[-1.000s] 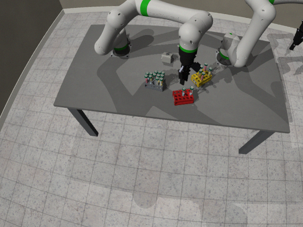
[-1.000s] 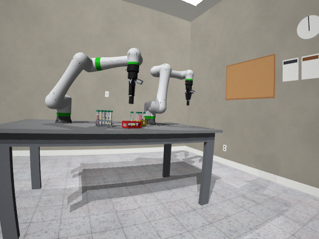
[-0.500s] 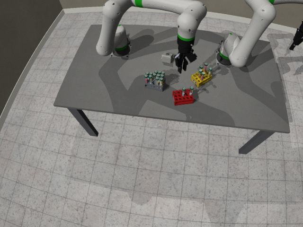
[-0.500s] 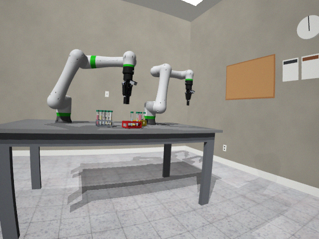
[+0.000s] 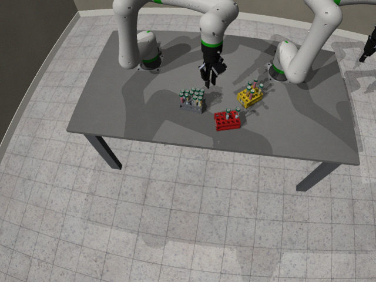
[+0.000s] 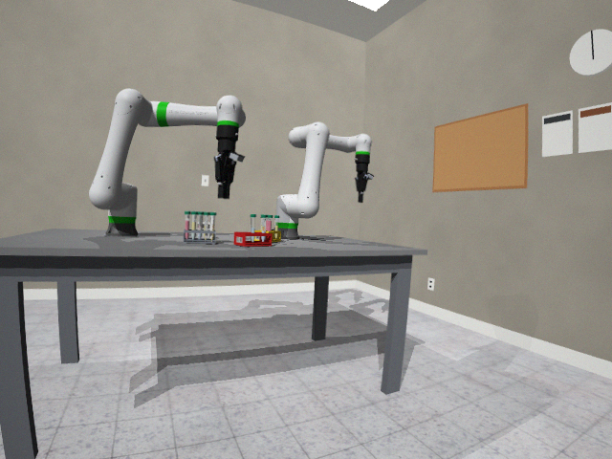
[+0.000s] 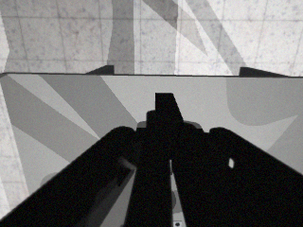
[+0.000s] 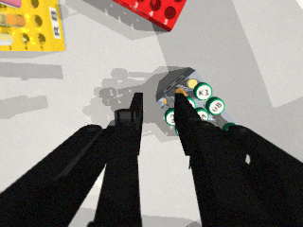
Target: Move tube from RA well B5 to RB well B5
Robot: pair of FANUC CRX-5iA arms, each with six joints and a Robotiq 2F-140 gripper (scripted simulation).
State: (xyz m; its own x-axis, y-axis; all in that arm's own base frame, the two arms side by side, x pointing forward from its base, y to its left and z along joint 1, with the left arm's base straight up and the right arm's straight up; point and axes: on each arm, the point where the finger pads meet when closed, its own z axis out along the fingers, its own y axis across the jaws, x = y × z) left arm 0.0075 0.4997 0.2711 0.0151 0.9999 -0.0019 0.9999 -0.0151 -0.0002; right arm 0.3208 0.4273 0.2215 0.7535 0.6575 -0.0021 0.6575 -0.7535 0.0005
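Now: right hand 150 mm to the left of the green-capped tube marked k2 and 150 mm above it. Also, from my right hand: grey rack RA (190 mm below, 100 mm to the right); green-capped tube marked h1 (160 mm to the left, 150 mm below, 90 mm ahead); green-capped tube marked r4 (150 mm below, 100 mm to the left, 100 mm ahead).
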